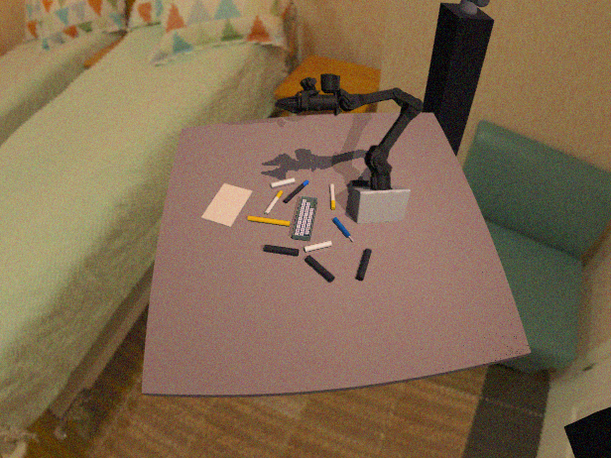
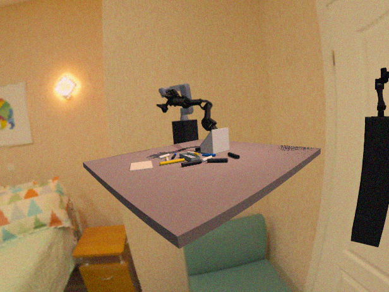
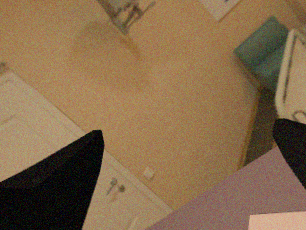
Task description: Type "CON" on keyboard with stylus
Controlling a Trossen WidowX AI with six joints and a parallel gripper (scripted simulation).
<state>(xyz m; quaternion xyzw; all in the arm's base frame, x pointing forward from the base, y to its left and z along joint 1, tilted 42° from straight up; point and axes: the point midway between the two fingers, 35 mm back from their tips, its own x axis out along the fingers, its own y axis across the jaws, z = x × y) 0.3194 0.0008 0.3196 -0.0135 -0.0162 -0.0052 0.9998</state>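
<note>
Now: gripper tip 19 cm past the blue stylus, 29 cm to the right of it and 40 cm above it. From my gripper tip the other things lie so: yellow marker: 8 cm ahead, 18 cm to the left, 40 cm below; white card: 23 cm ahead, 7 cm to the left, 40 cm below.
</note>
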